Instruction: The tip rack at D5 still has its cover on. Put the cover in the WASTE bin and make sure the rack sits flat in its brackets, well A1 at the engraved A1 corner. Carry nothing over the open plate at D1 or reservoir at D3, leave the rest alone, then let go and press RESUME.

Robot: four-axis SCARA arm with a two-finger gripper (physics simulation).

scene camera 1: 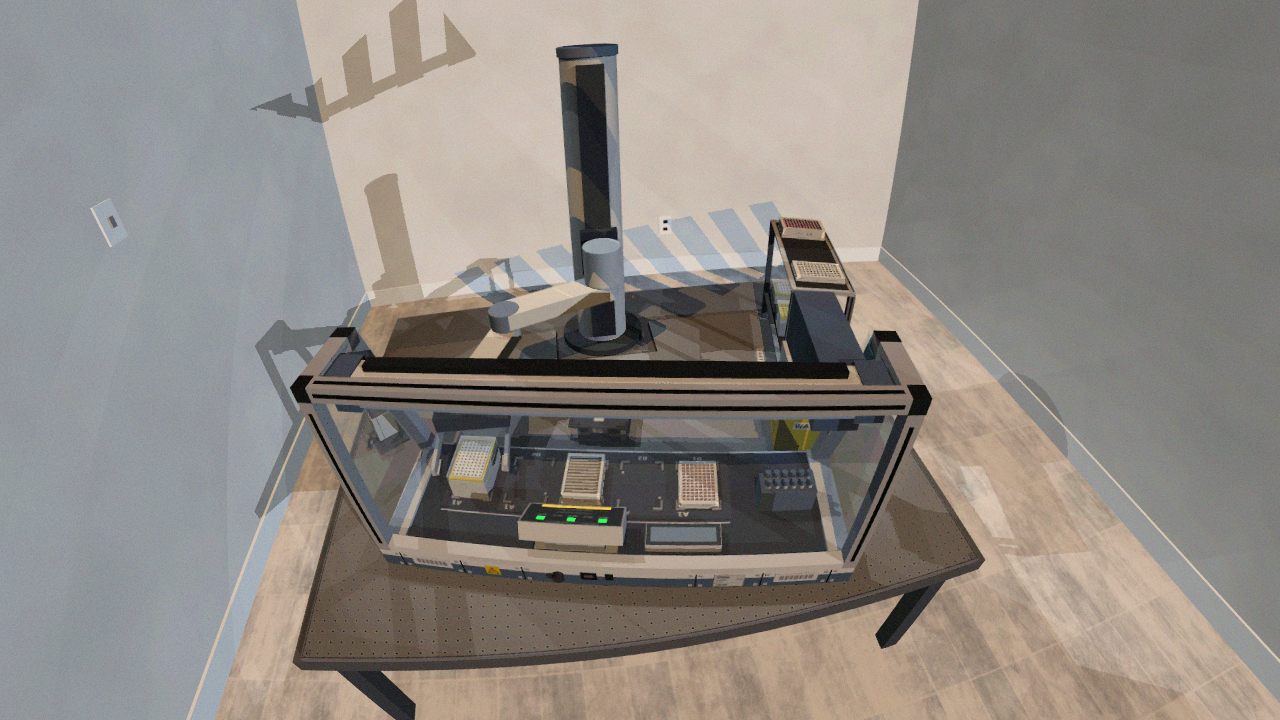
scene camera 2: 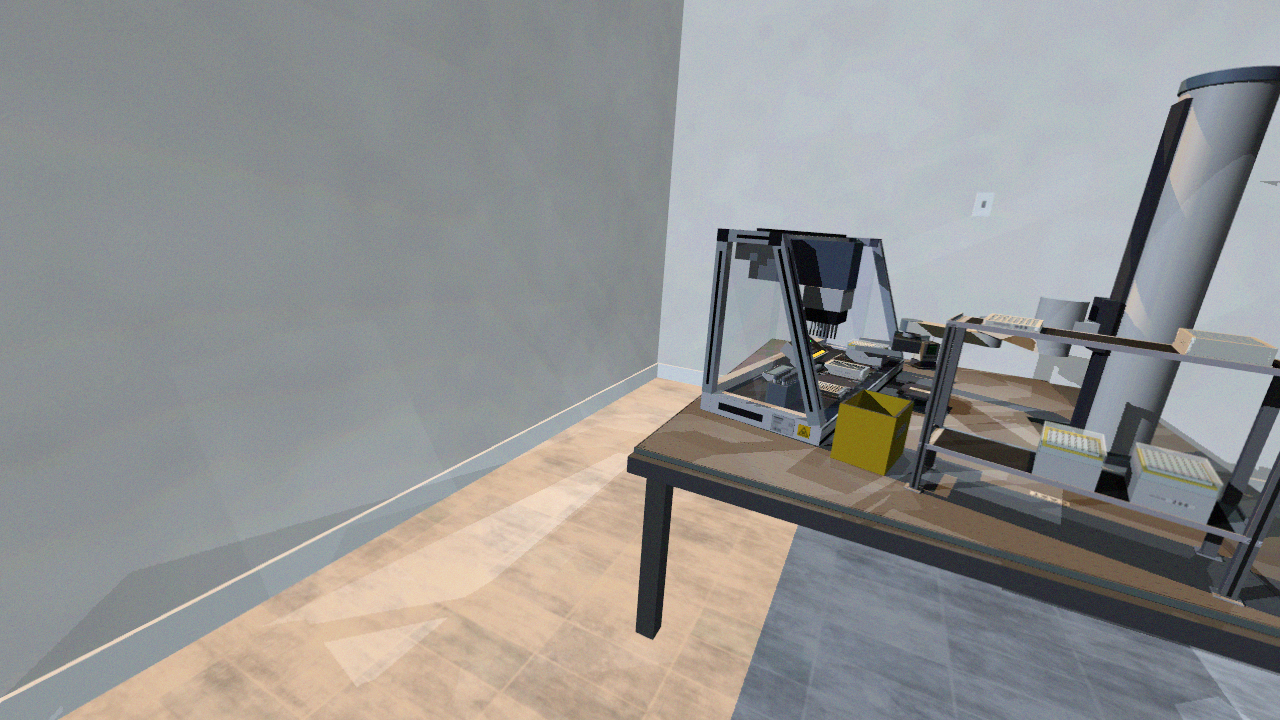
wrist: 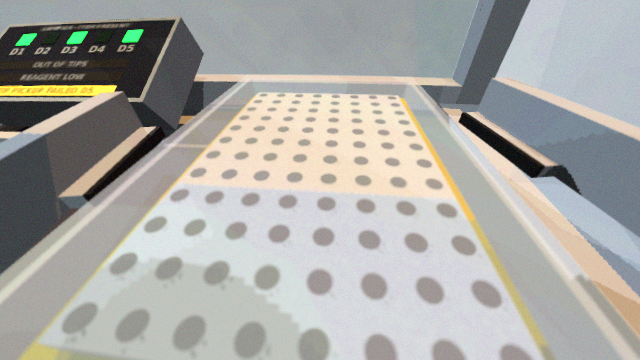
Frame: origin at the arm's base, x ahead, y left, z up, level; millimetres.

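Where they show: gripper, fingertip midpoint: [scene camera 1: 469, 470] [scene camera 2: 857, 343] [wrist: 317, 105]; arm's base at its link origin: [scene camera 1: 602, 333].
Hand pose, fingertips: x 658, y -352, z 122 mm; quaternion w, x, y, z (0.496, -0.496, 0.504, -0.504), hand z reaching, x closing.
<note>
Each offset is from my fingertips to the top centre of the thing. "*": to the spot under its first point.
The tip rack [scene camera 1: 472, 467] [wrist: 325, 205] stands at D5, at the left of the deck in the first scene view. Its clear cover @(dx -38, dy +4, dz +6 mm) [wrist: 446, 150] is over it. My gripper [scene camera 1: 472, 453] [wrist: 317, 105] is open, with one finger on either side of the covered rack and a gap at each side. Whether the rack is flat in its brackets is hidden. The yellow WASTE bin @(dx -91, dy +801, dz +26 mm) [scene camera 1: 791, 435] [scene camera 2: 866, 440] stands outside the machine's frame, at the other end. The reservoir @(dx +11, dy +247, dz -33 mm) [scene camera 1: 583, 477] is at D3 and the open plate [scene camera 1: 698, 484] at D1. The RESUME button is not readable.
The status panel [scene camera 1: 572, 528] [wrist: 100, 60] lights D1, D3, D5 and reads TIP PICKUP FAILED D5. A dark tube block [scene camera 1: 785, 488] stands beyond D1. A dark pipetting head @(* dx +78, dy +731, dz +319 mm) [scene camera 2: 825, 264] hangs near the bin end. A shelf rack @(* dx -191, dy +928, dz +85 mm) [scene camera 2: 937, 402] stands beside the bin.
</note>
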